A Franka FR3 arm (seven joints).
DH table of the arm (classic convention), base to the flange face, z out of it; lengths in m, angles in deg. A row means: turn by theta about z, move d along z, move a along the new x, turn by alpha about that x. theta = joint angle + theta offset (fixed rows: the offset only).
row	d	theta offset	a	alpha
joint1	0.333	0	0	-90
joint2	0	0	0	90
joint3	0.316	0	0.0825	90
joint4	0	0	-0.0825	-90
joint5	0.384	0	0	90
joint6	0	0	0.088	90
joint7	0.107	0	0	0
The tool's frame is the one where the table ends.
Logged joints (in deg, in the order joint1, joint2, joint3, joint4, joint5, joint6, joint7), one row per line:
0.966, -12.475, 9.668, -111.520, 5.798, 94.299, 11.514
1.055, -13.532, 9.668, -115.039, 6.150, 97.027, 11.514
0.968, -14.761, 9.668, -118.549, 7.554, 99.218, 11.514
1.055, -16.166, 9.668, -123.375, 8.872, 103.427, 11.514
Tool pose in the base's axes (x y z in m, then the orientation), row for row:
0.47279, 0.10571, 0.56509, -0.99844, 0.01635, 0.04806, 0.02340
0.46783, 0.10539, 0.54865, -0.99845, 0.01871, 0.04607, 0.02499
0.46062, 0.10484, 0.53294, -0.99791, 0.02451, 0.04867, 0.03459
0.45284, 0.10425, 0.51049, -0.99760, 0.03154, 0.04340, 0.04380
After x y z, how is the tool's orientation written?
As a quaternion, x y z w.
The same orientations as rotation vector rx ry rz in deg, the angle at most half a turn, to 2 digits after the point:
-177.09, 2.90, 8.52
-176.92, 3.32, 8.16
-175.77, 4.32, 8.57
-174.73, 5.52, 7.60

